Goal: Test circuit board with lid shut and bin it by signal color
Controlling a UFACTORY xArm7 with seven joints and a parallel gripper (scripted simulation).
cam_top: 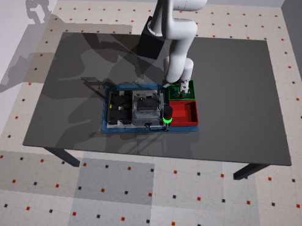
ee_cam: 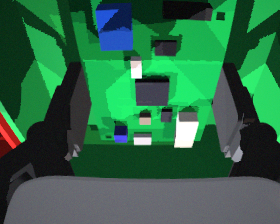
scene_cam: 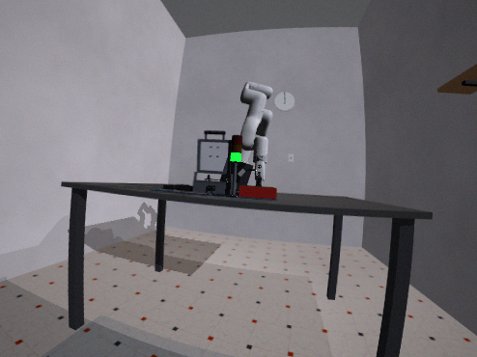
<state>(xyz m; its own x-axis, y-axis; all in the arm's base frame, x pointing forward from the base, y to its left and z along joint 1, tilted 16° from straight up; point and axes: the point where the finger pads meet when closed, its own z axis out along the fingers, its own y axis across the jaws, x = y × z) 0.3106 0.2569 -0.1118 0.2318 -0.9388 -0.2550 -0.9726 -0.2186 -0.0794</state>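
My gripper is now 10 mm above the green bin. The rest, counted from my hand: green circuit board: 10 mm below; tester lid: 260 mm ahead, 160 mm above, 140 mm to the right; red bin: 150 mm ahead, 30 mm to the left, 10 mm below.
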